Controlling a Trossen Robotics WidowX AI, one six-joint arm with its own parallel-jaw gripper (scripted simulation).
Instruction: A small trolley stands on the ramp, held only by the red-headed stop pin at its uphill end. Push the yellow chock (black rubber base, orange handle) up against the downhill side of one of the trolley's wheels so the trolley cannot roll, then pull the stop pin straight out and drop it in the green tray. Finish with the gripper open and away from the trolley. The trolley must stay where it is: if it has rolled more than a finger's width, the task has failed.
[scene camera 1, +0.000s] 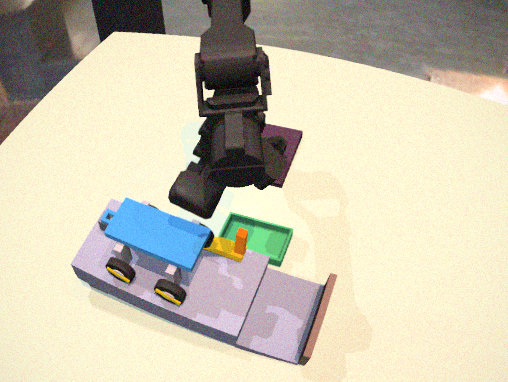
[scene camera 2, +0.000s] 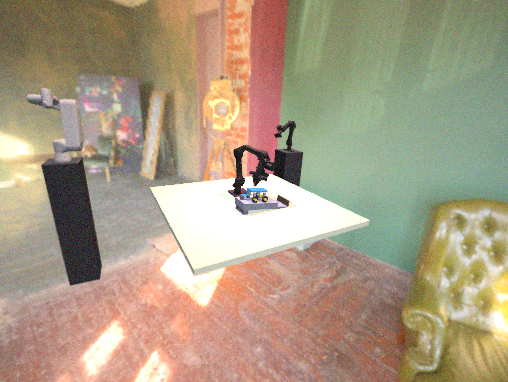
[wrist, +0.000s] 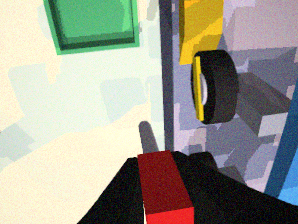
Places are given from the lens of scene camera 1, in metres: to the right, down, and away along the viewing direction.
gripper (scene camera 1: 205, 190): -0.07, 0.00, 0.68
yellow chock (scene camera 1: 234, 250): -0.03, 0.09, 0.68
trolley (scene camera 1: 142, 226): -0.16, 0.05, 0.62
